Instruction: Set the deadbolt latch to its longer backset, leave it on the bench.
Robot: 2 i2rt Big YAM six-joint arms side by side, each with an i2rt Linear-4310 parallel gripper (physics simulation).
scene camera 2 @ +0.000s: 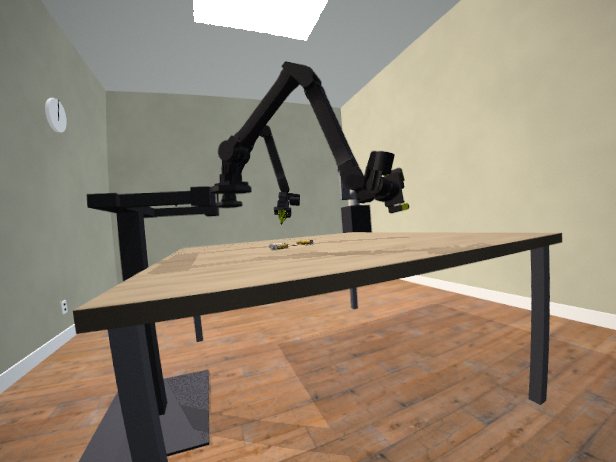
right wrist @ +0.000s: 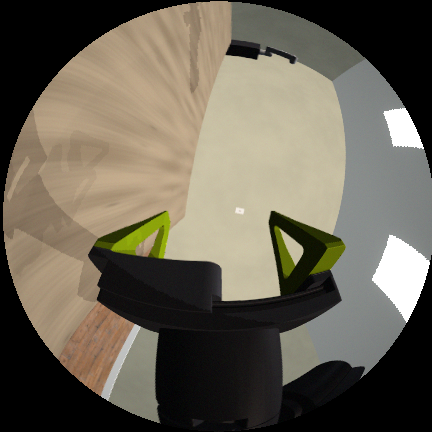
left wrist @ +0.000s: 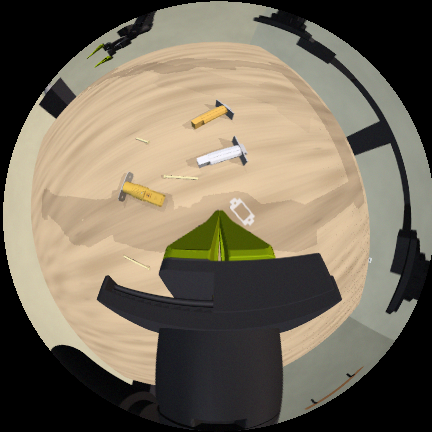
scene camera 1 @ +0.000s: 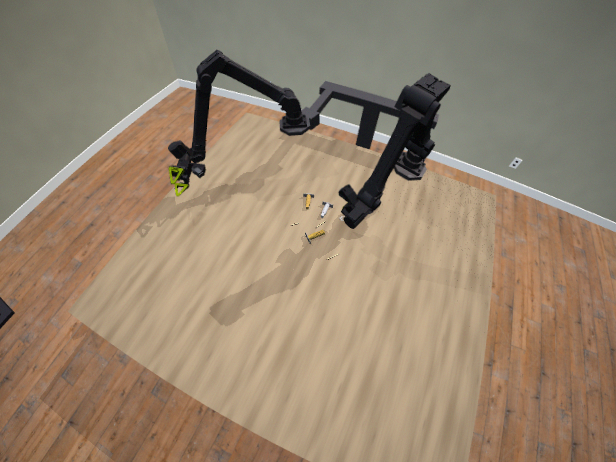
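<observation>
Three latch-shaped pieces lie on the bench [scene camera 1: 400,350] [scene camera 2: 320,265]. One yellow latch [scene camera 1: 308,201] [left wrist: 210,116] is smooth. A white latch [scene camera 1: 325,209] [left wrist: 220,155] lies beside it. Another yellow latch [scene camera 1: 316,235] [left wrist: 145,194] has markings on its body and a grey faceplate at its left end in the left wrist view. I cannot tell which is the deadbolt latch, or its backset. My left gripper [left wrist: 218,215] [scene camera 2: 282,222] is shut and empty, above the bench near the pieces. My right gripper [scene camera 1: 178,181] [right wrist: 218,215] is open and empty, far from them at the picture's left in scene camera 1.
A white outlined plate [left wrist: 242,211] lies just beyond the left fingertips. Thin pale strips [scene camera 1: 332,257] [left wrist: 180,177] [left wrist: 142,140] [left wrist: 136,262] lie around the latches. A black mounting frame [scene camera 1: 367,125] [scene camera 2: 155,200] stands at the bench's edge between the arm bases.
</observation>
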